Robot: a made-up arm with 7 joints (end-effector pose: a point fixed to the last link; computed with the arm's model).
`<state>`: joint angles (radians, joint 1 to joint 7).
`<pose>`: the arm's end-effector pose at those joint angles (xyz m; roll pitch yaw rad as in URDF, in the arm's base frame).
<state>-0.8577 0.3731 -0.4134 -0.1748 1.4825 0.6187 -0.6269</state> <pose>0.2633 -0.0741 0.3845 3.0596 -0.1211 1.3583</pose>
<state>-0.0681 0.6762 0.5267 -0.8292 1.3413 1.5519 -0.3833</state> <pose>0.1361 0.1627 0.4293 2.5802 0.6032 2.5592</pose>
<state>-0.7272 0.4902 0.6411 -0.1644 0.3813 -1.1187 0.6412</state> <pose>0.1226 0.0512 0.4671 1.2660 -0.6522 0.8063</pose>
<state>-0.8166 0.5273 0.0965 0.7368 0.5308 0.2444 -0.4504</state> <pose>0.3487 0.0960 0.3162 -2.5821 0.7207 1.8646</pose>
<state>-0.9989 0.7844 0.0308 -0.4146 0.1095 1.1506 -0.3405</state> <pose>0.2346 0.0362 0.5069 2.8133 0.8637 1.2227</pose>
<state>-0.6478 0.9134 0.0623 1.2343 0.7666 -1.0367 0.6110</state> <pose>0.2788 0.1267 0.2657 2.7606 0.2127 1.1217</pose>
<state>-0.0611 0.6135 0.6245 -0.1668 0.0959 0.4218 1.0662</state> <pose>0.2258 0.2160 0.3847 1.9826 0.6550 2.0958</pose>
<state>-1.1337 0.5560 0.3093 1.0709 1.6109 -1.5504 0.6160</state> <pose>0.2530 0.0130 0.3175 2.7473 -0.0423 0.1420</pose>
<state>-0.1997 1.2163 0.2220 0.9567 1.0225 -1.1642 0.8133</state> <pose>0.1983 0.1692 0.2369 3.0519 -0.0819 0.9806</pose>
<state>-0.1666 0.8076 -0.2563 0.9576 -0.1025 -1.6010 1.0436</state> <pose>0.1886 0.1074 0.2742 1.6788 0.5467 0.6515</pose>
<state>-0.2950 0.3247 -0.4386 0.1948 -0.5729 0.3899 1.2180</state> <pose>0.2889 0.0036 0.2085 -2.6810 0.9903 2.7288</pose>
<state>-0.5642 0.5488 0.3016 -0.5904 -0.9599 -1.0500 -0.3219</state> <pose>0.0541 0.1455 0.4539 1.7725 -0.6722 -0.4737</pose>
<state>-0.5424 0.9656 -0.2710 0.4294 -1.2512 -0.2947 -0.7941</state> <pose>0.2770 0.1610 0.3874 1.3840 1.0776 -0.8520</pose>
